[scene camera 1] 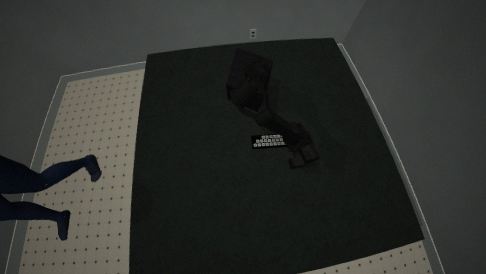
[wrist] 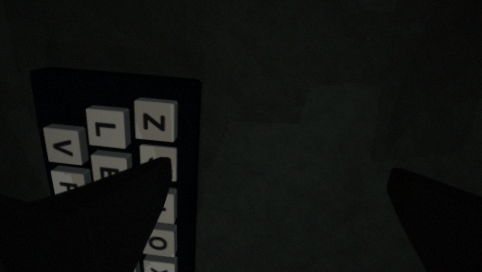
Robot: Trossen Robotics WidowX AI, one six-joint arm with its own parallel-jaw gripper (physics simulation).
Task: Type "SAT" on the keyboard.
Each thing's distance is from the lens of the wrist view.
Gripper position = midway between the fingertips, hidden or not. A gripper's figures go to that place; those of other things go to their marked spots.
my gripper (wrist: pixel 280 173): 11 cm
black keyboard (wrist: pixel 61 96): 13 cm
